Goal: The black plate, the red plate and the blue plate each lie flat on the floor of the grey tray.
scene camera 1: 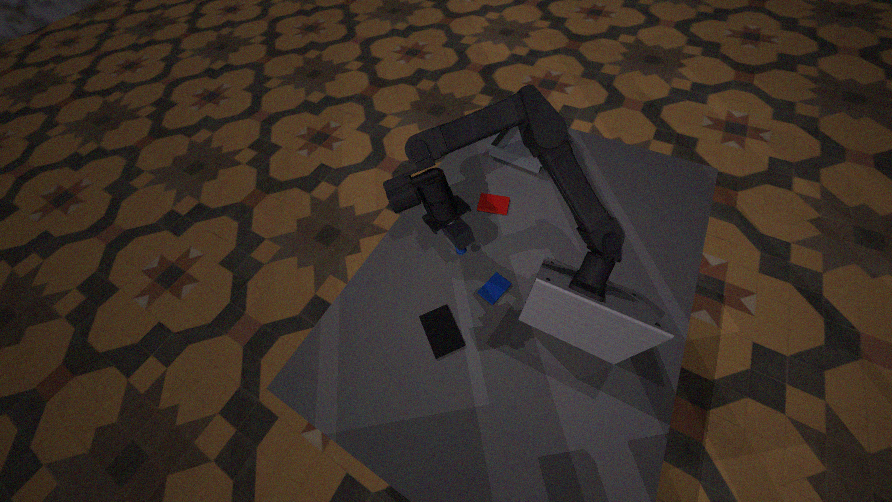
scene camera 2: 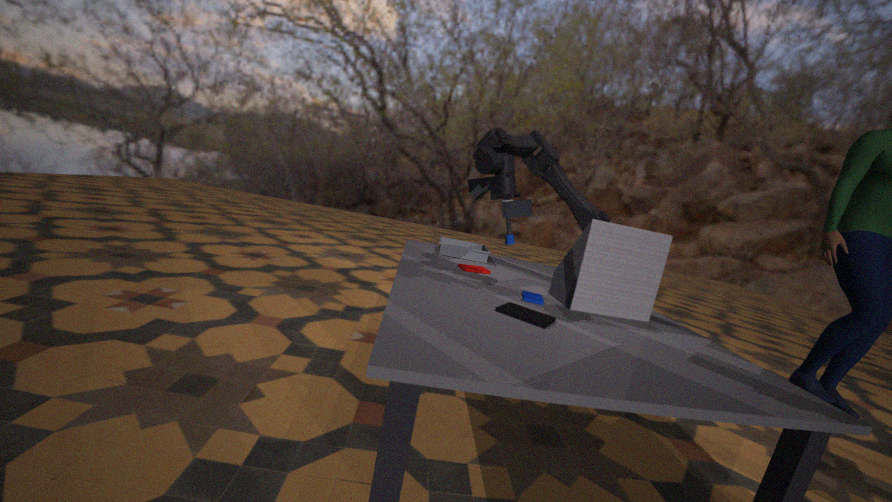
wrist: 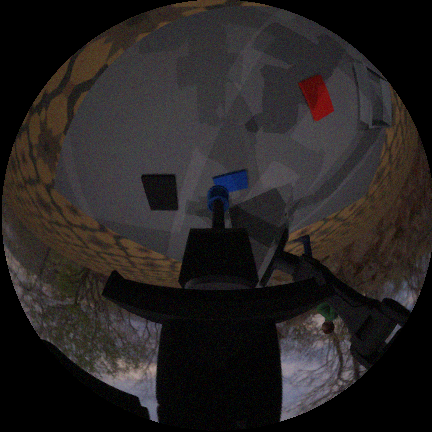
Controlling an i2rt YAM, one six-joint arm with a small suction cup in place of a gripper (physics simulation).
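Seen in the pictures: end effector, tool point: (scene camera 1: 461,250) (scene camera 2: 510,243) (wrist: 217,194); arm's base, origin of the base link: (scene camera 1: 587,285) (scene camera 2: 605,252) (wrist: 274,257).
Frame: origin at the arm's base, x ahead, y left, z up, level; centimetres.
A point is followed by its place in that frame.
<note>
The black plate (scene camera 1: 441,331) @[y 24.0, x 27.1, z -16.6 cm] (scene camera 2: 524,314) @[y 25.6, x 28.2, z -16.6 cm] (wrist: 161,192) @[y 22.7, x 27.8, z -16.6 cm] lies flat on the table. The smaller blue plate (scene camera 1: 494,288) @[y 4.9, x 20.6, z -16.6 cm] (scene camera 2: 532,297) @[y 6.6, x 21.4, z -16.6 cm] (wrist: 237,180) @[y 2.8, x 20.8, z -16.6 cm] lies flat near it, between it and the arm's base. The red plate (scene camera 1: 493,204) @[y -22.9, x 36.0, z -16.5 cm] (scene camera 2: 474,269) @[y -20.0, x 36.5, z -16.6 cm] (wrist: 316,98) @[y -22.5, x 36.1, z -16.5 cm] lies flat on the table near the grey tray (scene camera 1: 516,160) @[y -44.8, x 38.1, z -15.2 cm] (scene camera 2: 461,251) @[y -44.8, x 40.5, z -14.6 cm] (wrist: 363,95), outside it. The arm partly hides the tray in scene camera 1. My gripper (scene camera 1: 460,251) (scene camera 2: 509,239) (wrist: 218,197), a small blue suction cup, is open, carries nothing and hangs above the table, apart from all three plates.
A large pale box (scene camera 1: 593,321) @[y 8.4, x -3.7, z 1.8 cm] (scene camera 2: 621,271) @[y 8.5, x -2.1, z -3.8 cm] stands beside the arm's base, close to the blue plate. The grey table (scene camera 1: 387,374) @[y 41.1, x 33.3, z -17.5 cm] (scene camera 2: 468,349) @[y 49.8, x 43.6, z -17.6 cm] has its far end beside the tray. A person in a green top (scene camera 2: 873,187) stands beyond the table at the right of scene camera 2.
</note>
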